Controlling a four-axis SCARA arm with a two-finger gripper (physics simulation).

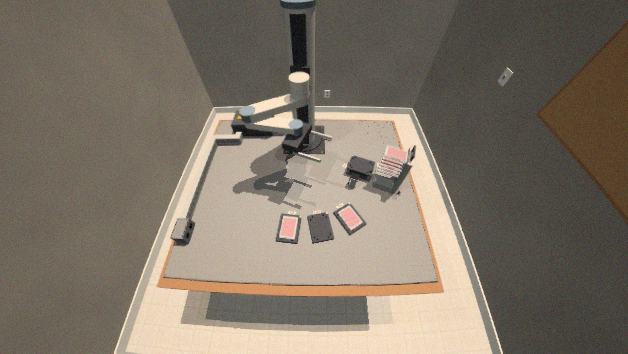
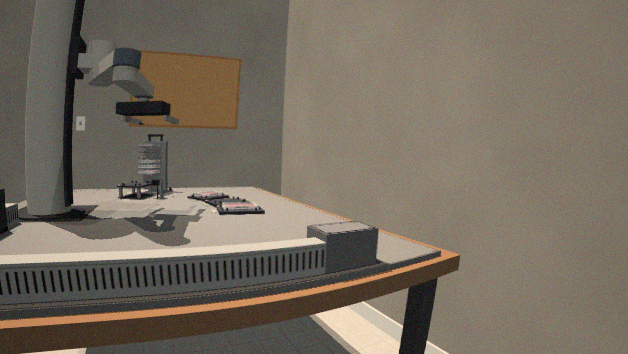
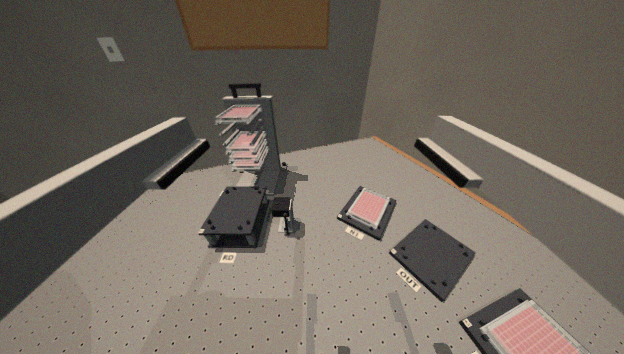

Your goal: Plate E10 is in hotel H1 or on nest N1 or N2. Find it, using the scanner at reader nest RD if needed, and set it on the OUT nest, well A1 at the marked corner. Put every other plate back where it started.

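Frame: origin at the arm's base, x ahead, y left, z up, level; millimetres.
Seen in the pictures: gripper, fingertip midpoint: (image 1: 326, 149) (image 2: 159, 122) (image 3: 312, 130); arm's base, origin of the base link: (image 2: 50, 216).
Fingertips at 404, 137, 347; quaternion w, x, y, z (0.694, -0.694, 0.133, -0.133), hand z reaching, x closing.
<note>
Offsets run from my fingertips to a thing's middle, as dx, dy, dz. "spot": to the spot under its first point.
The gripper (image 1: 325, 149) (image 2: 153, 120) (image 3: 313, 163) is open and empty, high above the table near the column. Hotel H1 {-39, +434, -180} (image 1: 402, 176) (image 2: 164, 167) (image 3: 270, 150) holds several pink-topped plates; a top plate {-50, +408, -87} (image 3: 241, 113) sits above a more open stretch, with a close stack lower down. Reader nest RD {-113, +248, -299} (image 1: 361, 164) (image 3: 237, 210) is raised and bare, with a black scanner {-4, +191, -292} (image 3: 281, 206) beside it. A plate {+238, +148, -315} (image 1: 349, 218) (image 3: 369, 207) lies on nest N1 {+238, +148, -323} (image 3: 381, 226). Another plate {+301, -201, -315} (image 1: 288, 227) (image 3: 535, 332) lies on nest N2 {+301, -201, -323} (image 3: 492, 310). The OUT nest {+293, -23, -323} (image 1: 320, 228) (image 3: 434, 259) is bare. Plate identities are unreadable.
A slotted grey duct {spot: -29, -802, -289} (image 1: 202, 175) (image 2: 175, 265) runs along the table's left side to a grey box {+346, -804, -297} (image 1: 182, 230) (image 2: 350, 247). The arm's column (image 1: 311, 60) (image 2: 50, 110) stands at the back. A black handle {spot: -20, +475, -31} (image 3: 245, 86) tops the hotel.
</note>
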